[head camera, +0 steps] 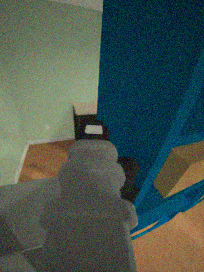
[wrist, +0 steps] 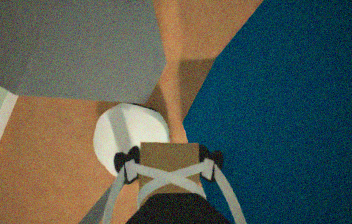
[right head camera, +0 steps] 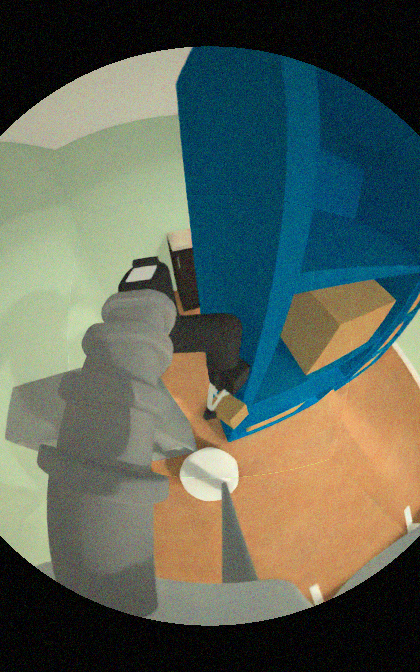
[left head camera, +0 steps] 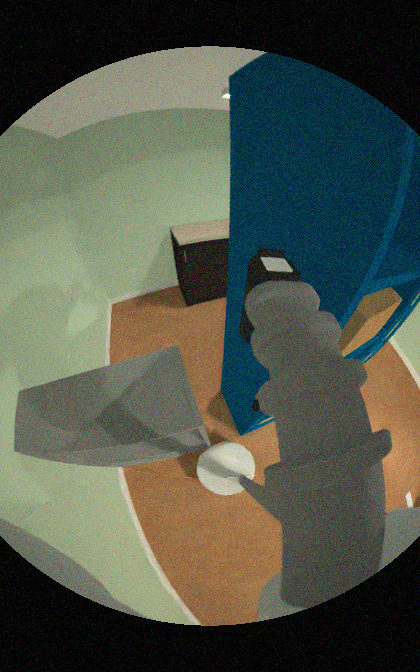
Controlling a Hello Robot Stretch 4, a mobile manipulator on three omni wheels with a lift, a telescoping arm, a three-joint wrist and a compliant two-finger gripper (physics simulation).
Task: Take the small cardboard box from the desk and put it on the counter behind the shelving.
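Frame: origin at the robot's base, x right, y ahead, z up, level; centimetres.
Seen in the pictures: gripper, fingertip midpoint: (wrist: pixel 168 157); robot's base, origin of the base link: (wrist: pixel 135 137).
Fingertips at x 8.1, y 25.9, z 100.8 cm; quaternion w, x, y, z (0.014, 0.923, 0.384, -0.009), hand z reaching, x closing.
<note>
Pixels of each thing's top centre, then the offset from my fingertips to it. Level surfaces: height alone.
- small cardboard box, middle of its top: (wrist: pixel 167 205) dx +2.0, dy -1.8, dz +7.1 cm
- counter, its level: dz -12.4 cm
- large cardboard box, middle of its top: (head camera: pixel 191 138) dx +48.3, dy +30.3, dz +22.6 cm
The small cardboard box (right head camera: pixel 232 412) (wrist: pixel 169 154) is held between the fingertips of my gripper (right head camera: pixel 220 406) (wrist: pixel 168 157), which is shut on it. In the right head view the box hangs in the air close to the lower corner of the blue shelving (right head camera: pixel 235 200) (left head camera: pixel 300 175) (head camera: pixel 140 90) (wrist: pixel 280 110). I cannot tell whether they touch. The counter (head camera: pixel 85 108) (left head camera: pixel 200 232) (right head camera: pixel 181 240), with a pale top and dark front, stands against the green wall beyond the shelving's edge, partly hidden by it. The desk does not show clearly.
A large cardboard box (right head camera: pixel 340 325) (left head camera: pixel 370 320) (head camera: pixel 177 167) sits on a shelf at the right. A grey angular object (left head camera: pixel 110 410) (wrist: pixel 75 45) stands at the left, near the shelving. The round white part (left head camera: pixel 225 468) (right head camera: pixel 209 474) (wrist: pixel 127 132) is low by the arm. Wooden floor (left head camera: pixel 155 330) leads towards the counter.
</note>
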